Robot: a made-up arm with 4 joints. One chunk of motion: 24 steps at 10 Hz.
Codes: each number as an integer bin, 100 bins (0 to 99) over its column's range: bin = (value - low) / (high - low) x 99, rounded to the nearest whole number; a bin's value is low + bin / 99 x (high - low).
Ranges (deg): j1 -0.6..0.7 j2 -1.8..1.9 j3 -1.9..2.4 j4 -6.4..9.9
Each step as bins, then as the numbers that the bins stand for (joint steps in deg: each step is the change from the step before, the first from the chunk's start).
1 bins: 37 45 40 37
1 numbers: -0.114 -0.118 -0.163 -0.308
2 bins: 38 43 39 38
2 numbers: -0.101 -0.193 -0.206 -0.143
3 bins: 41 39 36 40
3 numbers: -0.062 -0.342 -0.336 0.186
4 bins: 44 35 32 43
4 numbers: -0.022 -0.492 -0.510 0.680
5 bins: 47 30 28 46
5 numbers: 0.017 -0.679 -0.684 1.174
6 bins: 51 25 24 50
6 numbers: 0.070 -0.866 -0.858 1.832
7 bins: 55 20 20 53
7 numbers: 0.122 -1.053 -1.031 2.326
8 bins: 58 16 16 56
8 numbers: 0.162 -1.202 -1.205 2.820
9 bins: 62 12 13 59
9 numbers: 0.214 -1.352 -1.335 3.314
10 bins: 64 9 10 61
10 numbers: 0.240 -1.464 -1.466 3.643
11 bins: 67 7 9 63
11 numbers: 0.280 -1.538 -1.509 3.973
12 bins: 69 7 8 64
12 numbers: 0.306 -1.538 -1.553 4.137
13 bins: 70 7 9 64
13 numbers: 0.319 -1.538 -1.509 4.137
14 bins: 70 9 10 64
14 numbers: 0.319 -1.464 -1.466 4.137
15 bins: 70 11 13 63
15 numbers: 0.319 -1.389 -1.335 3.973
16 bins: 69 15 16 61
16 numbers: 0.306 -1.239 -1.205 3.643
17 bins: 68 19 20 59
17 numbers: 0.293 -1.090 -1.031 3.314
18 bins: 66 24 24 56
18 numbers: 0.267 -0.903 -0.858 2.820
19 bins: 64 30 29 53
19 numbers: 0.240 -0.679 -0.640 2.326
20 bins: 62 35 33 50
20 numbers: 0.214 -0.492 -0.467 1.832
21 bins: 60 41 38 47
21 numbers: 0.188 -0.268 -0.249 1.338
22 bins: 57 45 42 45
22 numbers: 0.148 -0.118 -0.076 1.009
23 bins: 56 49 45 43
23 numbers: 0.135 0.031 0.055 0.680
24 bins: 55 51 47 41
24 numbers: 0.122 0.106 0.141 0.351
